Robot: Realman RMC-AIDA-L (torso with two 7-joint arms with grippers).
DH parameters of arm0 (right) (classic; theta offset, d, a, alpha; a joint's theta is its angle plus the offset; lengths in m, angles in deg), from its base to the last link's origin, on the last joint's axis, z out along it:
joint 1: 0 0.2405 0 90
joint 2: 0 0 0 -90
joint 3: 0 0.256 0 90
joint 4: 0 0 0 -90
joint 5: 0 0.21 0 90
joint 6: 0 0 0 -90
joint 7: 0 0.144 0 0
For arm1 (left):
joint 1: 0 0.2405 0 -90
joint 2: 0 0 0 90
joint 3: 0 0.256 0 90
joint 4: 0 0 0 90
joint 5: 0 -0.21 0 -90
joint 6: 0 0 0 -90
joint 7: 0 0.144 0 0
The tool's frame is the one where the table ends.
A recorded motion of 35 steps. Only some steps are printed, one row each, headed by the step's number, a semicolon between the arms.
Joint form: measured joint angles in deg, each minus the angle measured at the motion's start. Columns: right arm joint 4, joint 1, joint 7, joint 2, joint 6, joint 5, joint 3; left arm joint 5, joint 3, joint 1, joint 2, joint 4, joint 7, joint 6.
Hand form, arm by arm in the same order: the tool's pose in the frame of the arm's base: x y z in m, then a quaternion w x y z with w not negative. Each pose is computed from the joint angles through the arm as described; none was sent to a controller.
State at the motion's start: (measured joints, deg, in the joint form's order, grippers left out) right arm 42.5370 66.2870 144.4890 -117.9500 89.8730 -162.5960 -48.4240; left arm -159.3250 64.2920 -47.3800 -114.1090 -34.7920 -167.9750 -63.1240
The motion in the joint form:
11: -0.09 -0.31 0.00 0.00 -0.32 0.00 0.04; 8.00 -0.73 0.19 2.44 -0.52 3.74 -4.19
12: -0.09 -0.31 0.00 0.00 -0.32 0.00 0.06; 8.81 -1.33 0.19 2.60 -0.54 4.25 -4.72
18: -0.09 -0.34 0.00 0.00 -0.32 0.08 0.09; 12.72 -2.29 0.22 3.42 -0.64 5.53 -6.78
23: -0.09 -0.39 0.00 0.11 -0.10 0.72 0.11; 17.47 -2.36 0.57 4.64 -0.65 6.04 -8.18
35: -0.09 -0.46 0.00 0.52 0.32 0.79 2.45; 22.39 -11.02 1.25 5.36 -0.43 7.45 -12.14
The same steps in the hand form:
11: 0.1263 0.4291 -0.0003 0.12959 -0.89085 0.40300 -0.16487; -0.2741 0.4146 0.0122 0.25943 -0.73830 -0.61167 0.11607
12: 0.1263 0.4291 -0.0003 0.12957 -0.89083 0.40311 -0.16473; -0.2728 0.4146 0.0132 0.25350 -0.73908 -0.61439 0.10965
18: 0.1264 0.4291 -0.0003 0.12917 -0.89084 0.40354 -0.16396; -0.2663 0.4145 0.0164 0.22971 -0.74205 -0.62381 0.08635
23: 0.1255 0.4287 -0.0001 0.12566 -0.89145 0.40485 -0.16008; -0.2614 0.4152 0.0219 0.21040 -0.74090 -0.63508 0.05887
35: 0.1270 0.4302 0.0051 0.12400 -0.88819 0.41806 -0.14482; -0.2545 0.4151 0.0359 0.16763 -0.71980 -0.67324 -0.02301

